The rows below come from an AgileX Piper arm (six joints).
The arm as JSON. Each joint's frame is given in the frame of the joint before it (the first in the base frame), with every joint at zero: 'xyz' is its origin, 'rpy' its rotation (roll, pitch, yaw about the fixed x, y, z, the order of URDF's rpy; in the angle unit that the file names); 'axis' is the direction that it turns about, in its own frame. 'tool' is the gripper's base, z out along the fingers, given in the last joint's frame.
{
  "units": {
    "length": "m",
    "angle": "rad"
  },
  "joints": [
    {
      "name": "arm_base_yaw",
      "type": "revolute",
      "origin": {
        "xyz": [
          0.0,
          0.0,
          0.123
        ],
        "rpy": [
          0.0,
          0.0,
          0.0
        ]
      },
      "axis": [
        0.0,
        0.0,
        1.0
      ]
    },
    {
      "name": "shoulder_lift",
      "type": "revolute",
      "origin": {
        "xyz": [
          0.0,
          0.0,
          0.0
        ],
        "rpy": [
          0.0,
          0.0,
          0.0
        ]
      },
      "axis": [
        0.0,
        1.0,
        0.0
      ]
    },
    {
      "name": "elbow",
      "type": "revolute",
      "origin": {
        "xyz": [
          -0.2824,
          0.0,
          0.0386
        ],
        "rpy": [
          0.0,
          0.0,
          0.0
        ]
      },
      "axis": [
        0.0,
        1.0,
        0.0
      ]
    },
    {
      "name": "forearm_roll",
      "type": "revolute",
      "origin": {
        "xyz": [
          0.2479,
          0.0,
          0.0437
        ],
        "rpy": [
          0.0,
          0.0,
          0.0
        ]
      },
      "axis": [
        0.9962,
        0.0,
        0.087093
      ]
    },
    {
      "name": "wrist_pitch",
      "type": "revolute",
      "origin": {
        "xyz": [
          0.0,
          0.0,
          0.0
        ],
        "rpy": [
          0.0,
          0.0,
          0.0
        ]
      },
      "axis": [
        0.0,
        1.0,
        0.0
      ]
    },
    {
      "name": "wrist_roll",
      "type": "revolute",
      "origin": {
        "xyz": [
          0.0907,
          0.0,
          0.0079
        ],
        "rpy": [
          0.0,
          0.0,
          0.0
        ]
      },
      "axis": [
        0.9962,
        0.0,
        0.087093
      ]
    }
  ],
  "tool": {
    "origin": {
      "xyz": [
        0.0,
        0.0,
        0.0
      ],
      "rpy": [
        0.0,
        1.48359,
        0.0
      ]
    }
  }
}
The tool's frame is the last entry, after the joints.
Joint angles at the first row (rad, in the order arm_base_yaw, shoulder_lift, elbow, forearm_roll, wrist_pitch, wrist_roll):
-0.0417 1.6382 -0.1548 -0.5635 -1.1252 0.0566
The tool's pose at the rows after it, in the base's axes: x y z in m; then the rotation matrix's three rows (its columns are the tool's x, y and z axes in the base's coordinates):
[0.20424, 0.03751, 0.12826], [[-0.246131, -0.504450, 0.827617], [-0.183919, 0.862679, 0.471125], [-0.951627, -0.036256, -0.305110]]
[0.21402, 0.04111, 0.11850], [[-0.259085, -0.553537, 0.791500], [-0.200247, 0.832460, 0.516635], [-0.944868, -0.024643, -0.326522]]
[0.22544, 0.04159, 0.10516], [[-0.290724, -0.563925, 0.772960], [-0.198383, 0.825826, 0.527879], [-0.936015, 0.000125, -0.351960]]
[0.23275, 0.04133, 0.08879], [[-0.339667, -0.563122, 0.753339], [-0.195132, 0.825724, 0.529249], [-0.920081, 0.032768, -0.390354]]
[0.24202, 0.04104, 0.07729], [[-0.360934, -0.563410, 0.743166], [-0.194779, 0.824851, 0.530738], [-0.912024, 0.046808, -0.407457]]
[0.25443, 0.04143, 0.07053], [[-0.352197, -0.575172, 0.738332], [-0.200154, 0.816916, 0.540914], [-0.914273, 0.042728, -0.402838]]
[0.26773, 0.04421, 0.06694], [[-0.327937, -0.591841, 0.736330], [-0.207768, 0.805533, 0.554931], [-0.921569, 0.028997, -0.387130]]
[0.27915, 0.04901, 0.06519], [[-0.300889, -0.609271, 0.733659], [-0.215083, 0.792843, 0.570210], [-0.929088, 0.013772, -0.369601]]
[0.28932, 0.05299, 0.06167], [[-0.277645, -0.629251, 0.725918], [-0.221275, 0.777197, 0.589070], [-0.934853, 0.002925, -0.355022]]
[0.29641, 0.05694, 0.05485], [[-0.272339, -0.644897, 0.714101], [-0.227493, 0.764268, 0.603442], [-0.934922, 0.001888, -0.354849]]
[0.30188, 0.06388, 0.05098], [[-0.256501, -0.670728, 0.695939], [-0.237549, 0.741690, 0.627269], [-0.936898, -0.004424, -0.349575]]
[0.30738, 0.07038, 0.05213], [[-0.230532, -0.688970, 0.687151], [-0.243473, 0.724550, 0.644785], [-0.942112, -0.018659, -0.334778]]
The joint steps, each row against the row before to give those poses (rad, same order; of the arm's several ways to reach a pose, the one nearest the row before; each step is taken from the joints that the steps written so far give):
0.0000 0.0341 -0.0211 -0.0307 0.0000 0.0000
0.0000 0.0765 -0.0442 -0.0569 -0.0089 0.0001
0.0000 0.0892 -0.0460 -0.0114 -0.0086 -0.0001
0.0000 0.0883 -0.0337 -0.0001 -0.0022 0.0000
0.0000 0.0653 -0.0417 -0.0014 0.0000 0.0000
0.0000 0.0470 -0.0536 -0.0140 0.0001 0.0001
0.0103 0.0341 -0.0562 -0.0093 -0.0001 -0.0001
0.0178 0.0242 -0.0486 -0.0034 0.0000 0.0000
0.0108 0.0307 -0.0469 -0.0143 -0.0036 0.0000
0.0115 0.0369 -0.0378 -0.0088 0.0000 0.0000
0.0197 0.0245 -0.0328 -0.0147 0.0000 0.0000
0.0193 0.0060 -0.0271 -0.0059 0.0000 0.0000

